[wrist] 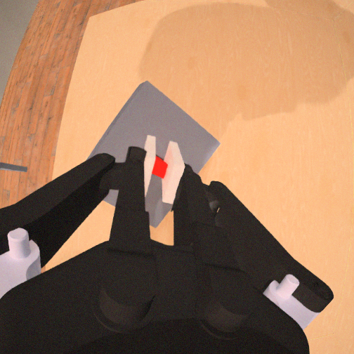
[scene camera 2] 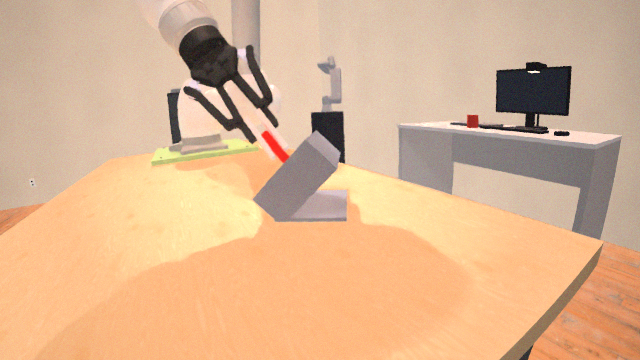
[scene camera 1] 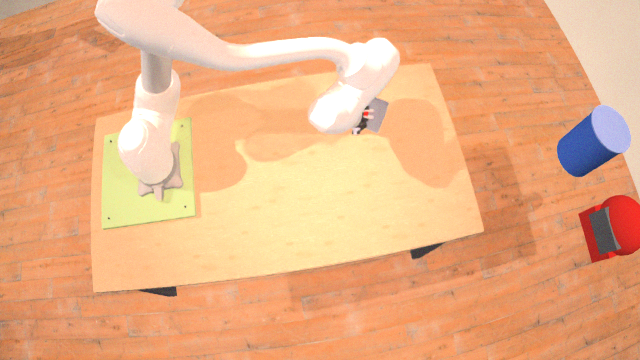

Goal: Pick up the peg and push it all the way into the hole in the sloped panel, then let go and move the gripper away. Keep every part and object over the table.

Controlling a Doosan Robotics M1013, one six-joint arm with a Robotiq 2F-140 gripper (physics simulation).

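Frame: origin at the arm's base, x ahead, y left, z up, level; metres.
Seen in the pictures: gripper, fingertip midpoint: point(scene camera 2: 279, 153) point(scene camera 1: 368, 113); arm's base, origin of the base link: point(scene camera 2: 202, 149) point(scene camera 1: 159, 169).
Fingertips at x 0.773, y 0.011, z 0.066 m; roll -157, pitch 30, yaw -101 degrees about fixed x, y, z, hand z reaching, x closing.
Note:
Pixels of each thing's top centre, then the offset from my fingertips to it. Level surfaces: height alone.
- red peg, middle of its top: point(scene camera 2: 279, 129) point(scene camera 1: 367, 107) dz +0.034, dx -0.009, dy +0.006 m
- grey sloped panel, middle of its top: point(scene camera 2: 301, 134) point(scene camera 1: 369, 101) dz +0.025, dx +0.008, dy +0.034 m
- wooden table, its level: dz -0.086 m
The red peg point(scene camera 1: 366, 114) point(scene camera 2: 275, 146) point(wrist: 160, 167) is between the pale finger pads of my gripper point(scene camera 1: 369, 114) point(scene camera 2: 270, 139) point(wrist: 158, 152), which is shut on it. In scene camera 2 the peg slants down toward the upper face of the grey sloped panel point(scene camera 1: 379, 114) point(scene camera 2: 299, 176) point(wrist: 150, 107). The panel hides the peg's lower end there, and the fingers hide the hole in the wrist view, so how deep the peg sits cannot be told. The gripper is tilted, with its fingertips close to the panel's face.
The panel stands on the wooden table point(scene camera 1: 310, 215) point(scene camera 2: 320, 295) point(wrist: 280, 165). The arm's base is on a green plate point(scene camera 1: 117, 210) point(scene camera 2: 167, 158) at the table's far end. A desk point(scene camera 2: 430, 155) with a monitor stands beyond the table. A blue cylinder point(scene camera 1: 582, 150) is off to the right.

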